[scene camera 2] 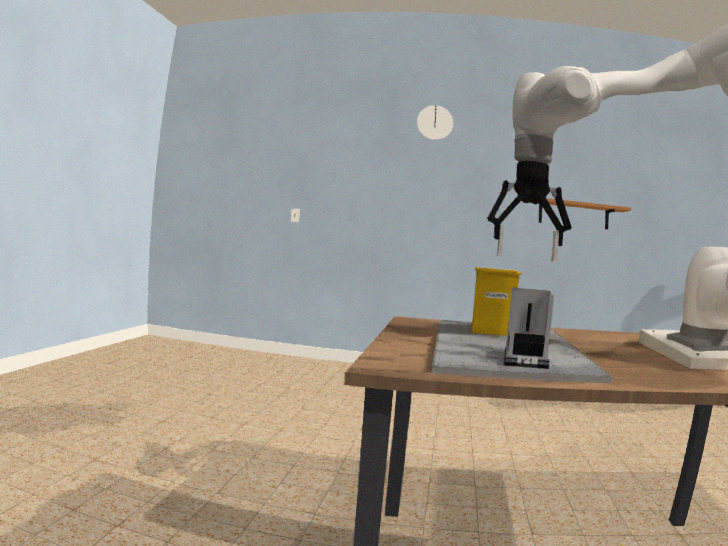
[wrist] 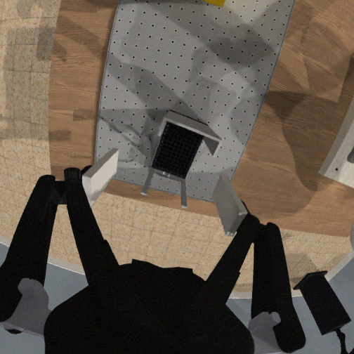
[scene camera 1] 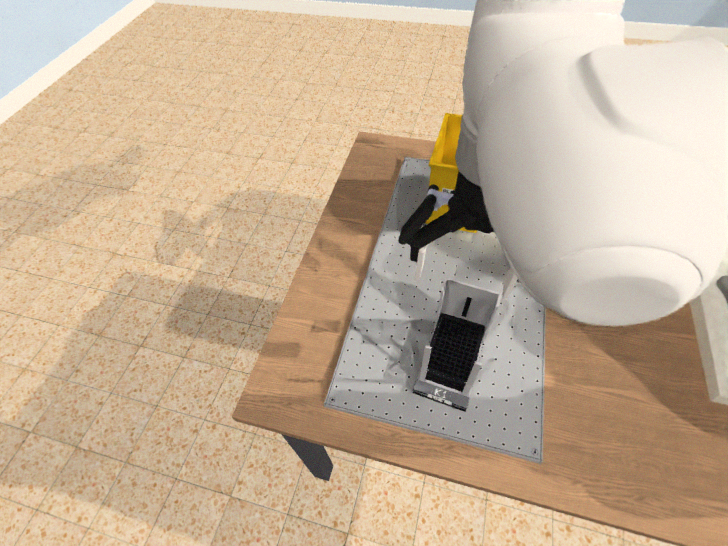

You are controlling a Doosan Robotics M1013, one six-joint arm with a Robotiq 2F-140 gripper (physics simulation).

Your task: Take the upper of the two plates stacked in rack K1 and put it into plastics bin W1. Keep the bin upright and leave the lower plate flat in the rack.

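Observation:
Rack K1 is a grey upright holder with a slotted back wall. Black gridded plates lie low inside it; the upper one hides most of the lower, and the line between them cannot be made out. The yellow plastics bin stands upright behind the rack, partly hidden by the arm in scene camera 1. My gripper is open and empty, pointing down, well above the rack, with its pale finger pads apart.
The rack and bin stand on a grey perforated board on the wooden table. The robot's base is at the right. An orange wall shelf shows behind the arm.

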